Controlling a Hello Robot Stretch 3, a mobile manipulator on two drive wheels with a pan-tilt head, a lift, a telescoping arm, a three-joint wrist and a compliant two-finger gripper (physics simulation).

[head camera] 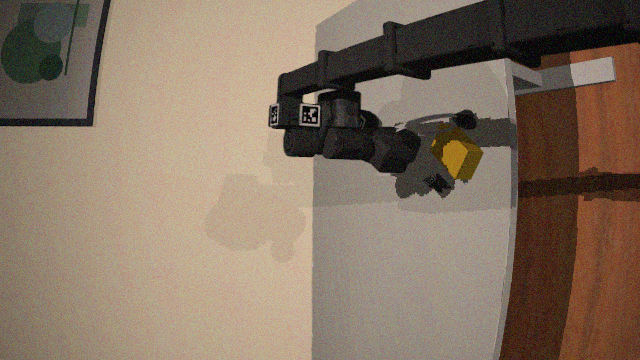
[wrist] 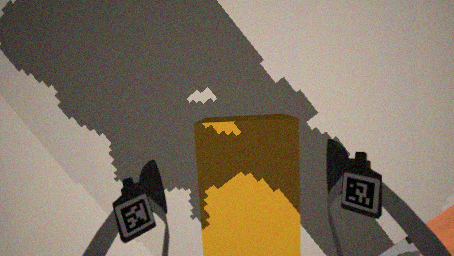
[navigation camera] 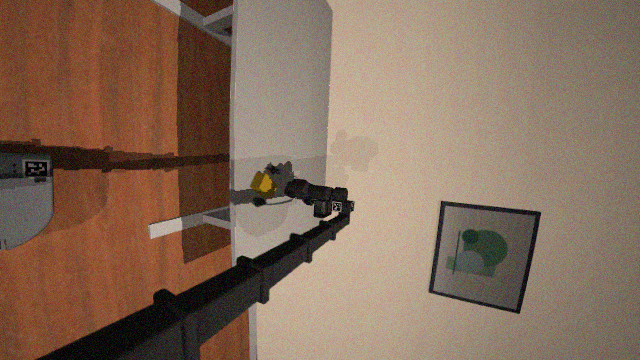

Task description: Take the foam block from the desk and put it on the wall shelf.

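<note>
The yellow foam block (head camera: 468, 161) (navigation camera: 262, 184) (wrist: 250, 220) sits on the grey desk (head camera: 400, 280) (navigation camera: 282, 75) (wrist: 400, 55), near its room-side edge. My gripper (head camera: 453, 151) (navigation camera: 266, 185) (wrist: 240, 168) is open, with one finger to each side of the block. In the wrist view a gap shows between the block and each fingertip, and the block's near end runs out of the bottom of the view. How high the fingertips are above the desk top is hard to tell. The wall shelf does not show in these views.
My arm (head camera: 440, 45) (navigation camera: 215, 300) reaches over the desk. A framed picture (head camera: 47, 65) (navigation camera: 480, 255) hangs on the beige wall (head camera: 175, 165) (navigation camera: 425, 100). A pale desk leg (head camera: 592, 72) (navigation camera: 167, 227) stands on the wooden floor (head camera: 605, 275) (navigation camera: 125, 75). My base (navigation camera: 25, 210) shows at the navigation view's left.
</note>
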